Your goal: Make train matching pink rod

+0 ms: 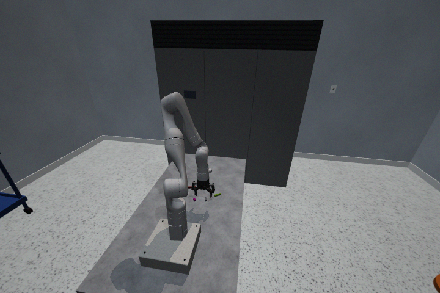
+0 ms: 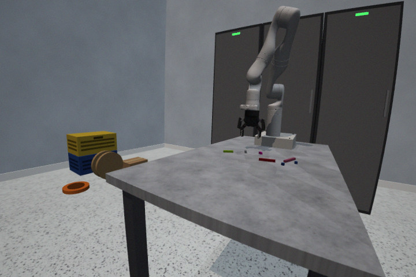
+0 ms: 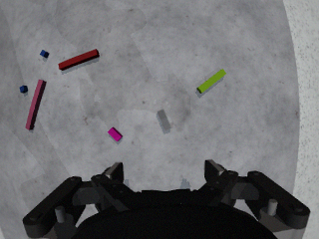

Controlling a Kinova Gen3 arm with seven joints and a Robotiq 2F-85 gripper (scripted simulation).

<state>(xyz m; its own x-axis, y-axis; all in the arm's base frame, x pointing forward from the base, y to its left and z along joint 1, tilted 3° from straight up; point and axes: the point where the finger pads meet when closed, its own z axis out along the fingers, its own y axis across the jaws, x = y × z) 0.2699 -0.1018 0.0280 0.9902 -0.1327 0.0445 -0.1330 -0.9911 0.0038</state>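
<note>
Right now my hand is 21 cm to the right of the pink rod, 11 cm short of it and 8 cm above it. From my hand the other things lie so: magenta rod (8 cm below, 7 cm to the left, 4 cm ahead); lime rod (10 cm ahead, 9 cm to the right, 8 cm below); grey rod (8 cm below, 5 cm ahead, 1 cm to the right).
</note>
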